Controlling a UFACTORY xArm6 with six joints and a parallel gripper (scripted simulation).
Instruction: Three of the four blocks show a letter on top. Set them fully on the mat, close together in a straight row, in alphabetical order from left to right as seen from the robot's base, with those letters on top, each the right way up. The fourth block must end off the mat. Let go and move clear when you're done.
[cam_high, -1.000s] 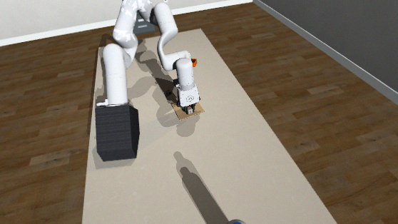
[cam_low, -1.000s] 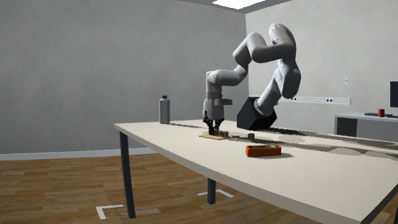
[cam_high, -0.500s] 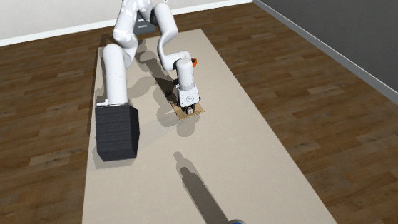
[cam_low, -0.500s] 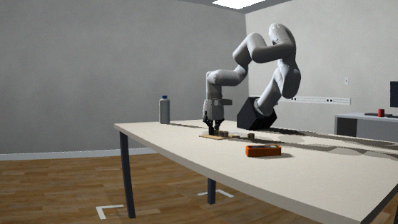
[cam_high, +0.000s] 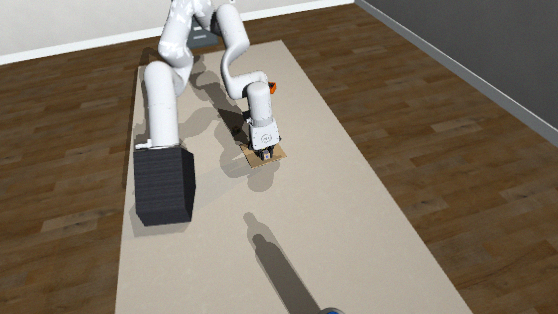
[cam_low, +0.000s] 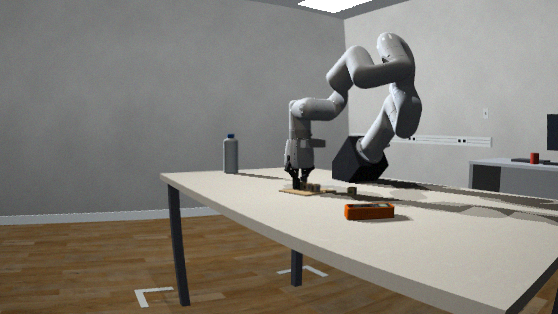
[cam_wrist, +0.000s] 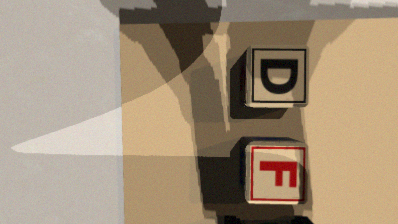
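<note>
Now: the thin mat 40 mm to the left of my hand, 20 mm below it and 10 mm behind it. The rest, counted from my hand: grey bottle: 660 mm to the right, 70 mm above, 10 mm ahead.
</note>
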